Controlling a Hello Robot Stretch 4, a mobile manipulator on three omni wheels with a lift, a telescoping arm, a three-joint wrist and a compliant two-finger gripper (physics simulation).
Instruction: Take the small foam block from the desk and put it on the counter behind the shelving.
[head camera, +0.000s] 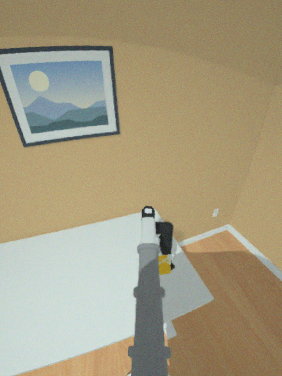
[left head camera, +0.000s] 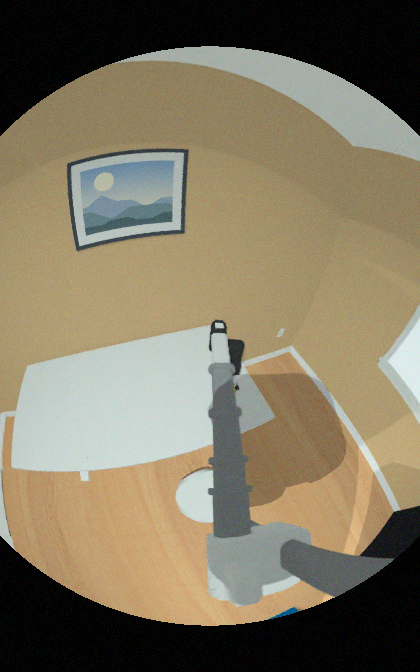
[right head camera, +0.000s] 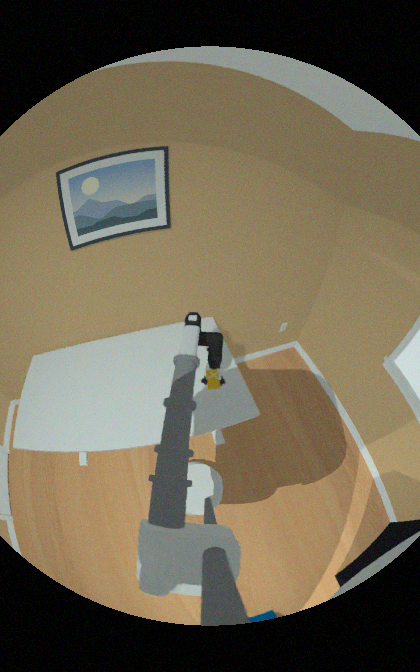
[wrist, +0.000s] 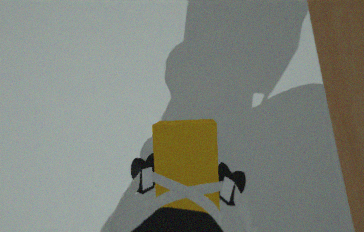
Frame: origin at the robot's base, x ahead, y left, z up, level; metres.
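Where they show: gripper, fingertip midpoint: (head camera: 163, 269) (wrist: 187, 170).
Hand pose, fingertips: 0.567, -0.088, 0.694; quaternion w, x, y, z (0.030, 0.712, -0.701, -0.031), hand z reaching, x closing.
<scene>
After its pixels a point has its place, as x, y, z.
A yellow foam block (head camera: 164, 265) @(0.561, -0.089, 0.741) (right head camera: 213, 381) (wrist: 185, 150) @(0.600, -0.083, 0.741) is at the right end of the white desk (head camera: 60, 285) @(0.449, 0.480, 0.694) (left head camera: 115, 400) (right head camera: 100, 395) (wrist: 75, 75) @(0.660, 0.055, 0.693). In the left head view the arm hides most of it. My gripper (right head camera: 213, 381) (wrist: 187, 170) @(0.567, -0.088, 0.694) points down at the desk, one dark fingertip against each side of the block. It is shut on the block, which sits square between the fingers. Whether the block touches the desk top is hard to tell. The counter and the shelving do not show in these views.
The desk's right edge is close beside the gripper, with wood floor (head camera: 240, 300) @(0.635, -0.848, -0.027) beyond it. A wall with a framed picture (head camera: 65, 95) @(0.944, 0.415, 1.572) (left head camera: 127, 197) (right head camera: 115, 197) rises behind the desk. A round white object (left head camera: 195, 495) (right head camera: 202, 487) stands near the desk's front.
</scene>
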